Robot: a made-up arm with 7 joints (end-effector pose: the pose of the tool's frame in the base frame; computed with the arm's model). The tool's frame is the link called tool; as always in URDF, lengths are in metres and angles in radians. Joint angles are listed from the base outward.
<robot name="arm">
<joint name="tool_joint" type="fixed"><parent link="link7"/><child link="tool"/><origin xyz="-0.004 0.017 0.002" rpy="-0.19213 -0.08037 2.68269"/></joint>
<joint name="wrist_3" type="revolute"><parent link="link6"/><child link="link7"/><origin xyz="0.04 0.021 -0.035" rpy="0 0 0"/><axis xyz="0.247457 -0.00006 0.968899"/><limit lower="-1.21" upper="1.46"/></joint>
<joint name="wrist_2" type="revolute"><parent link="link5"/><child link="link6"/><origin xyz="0.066 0.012 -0.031" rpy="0 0 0"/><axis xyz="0.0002 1 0.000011"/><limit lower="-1.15" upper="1.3"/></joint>
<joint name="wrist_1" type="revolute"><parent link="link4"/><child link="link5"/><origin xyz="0.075 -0.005 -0.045" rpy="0 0 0"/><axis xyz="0.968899 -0.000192 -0.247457"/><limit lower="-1.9" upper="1.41"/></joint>
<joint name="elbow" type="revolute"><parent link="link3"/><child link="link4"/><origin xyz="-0.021 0.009 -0.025" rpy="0 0 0"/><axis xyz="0.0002 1 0.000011"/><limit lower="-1.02" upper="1.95"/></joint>
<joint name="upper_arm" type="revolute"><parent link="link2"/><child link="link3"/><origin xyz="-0.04 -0.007 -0.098" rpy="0 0 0"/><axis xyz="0.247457 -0.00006 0.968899"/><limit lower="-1.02" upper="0.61"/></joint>
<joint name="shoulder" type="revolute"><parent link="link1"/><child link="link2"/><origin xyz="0.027 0.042 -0.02" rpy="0 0 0"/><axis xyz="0.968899 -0.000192 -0.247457"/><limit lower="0.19" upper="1.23"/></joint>
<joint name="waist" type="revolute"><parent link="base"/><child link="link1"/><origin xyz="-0.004 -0.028 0.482" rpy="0 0 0"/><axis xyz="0.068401 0.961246 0.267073"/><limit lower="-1.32" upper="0.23"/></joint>
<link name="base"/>
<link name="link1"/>
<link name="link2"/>
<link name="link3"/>
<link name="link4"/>
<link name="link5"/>
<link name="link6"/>
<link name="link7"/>
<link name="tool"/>
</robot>
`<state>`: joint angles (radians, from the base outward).
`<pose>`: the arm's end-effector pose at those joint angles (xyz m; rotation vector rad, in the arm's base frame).
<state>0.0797 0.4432 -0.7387 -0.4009 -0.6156 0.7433 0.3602</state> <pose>0.0763 -0.0222 0.2354 0.8376 0.0093 1.9164</pose>
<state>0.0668 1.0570 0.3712 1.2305 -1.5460 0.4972 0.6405</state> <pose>-0.0658 0.2663 0.2701 -0.8728 -0.4074 -1.6008</pose>
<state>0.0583 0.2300 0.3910 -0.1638 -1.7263 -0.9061 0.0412</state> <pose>0.1303 0.1242 0.2631 1.3052 -0.7288 -1.8303</pose>
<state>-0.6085 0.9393 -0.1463 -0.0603 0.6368 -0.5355 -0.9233</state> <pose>0.2536 0.0750 0.4822 0.0577 -1.7432 0.5623</pose>
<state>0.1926 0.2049 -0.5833 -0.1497 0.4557 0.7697 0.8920</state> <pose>0.0808 0.0175 0.2428 0.8470 -1.5891 2.3373</pose>
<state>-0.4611 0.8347 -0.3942 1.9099 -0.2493 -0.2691 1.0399</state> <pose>-0.0286 0.2881 0.3118 -1.2382 1.6498 -1.3356</pose>
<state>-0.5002 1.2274 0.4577 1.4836 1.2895 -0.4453 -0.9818</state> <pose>0.0960 0.3425 0.3832 1.7035 -0.6300 1.1656</pose>
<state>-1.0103 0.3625 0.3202 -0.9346 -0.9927 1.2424 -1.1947</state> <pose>0.1964 -0.0086 0.5472 -0.5632 -0.2958 0.6067</pose>
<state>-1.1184 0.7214 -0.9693 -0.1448 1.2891 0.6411 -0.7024</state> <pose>0.2324 -0.0626 0.5082 0.1974 -2.4769 0.8533</pose>
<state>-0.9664 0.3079 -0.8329 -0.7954 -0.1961 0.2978 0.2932</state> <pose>0.1701 -0.1175 0.5040 -1.2676 -0.4051 1.4766</pose>
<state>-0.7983 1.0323 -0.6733 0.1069 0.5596 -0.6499 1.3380</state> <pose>0.2642 0.0668 0.4216 -1.8704 -1.5794 1.6984</pose>
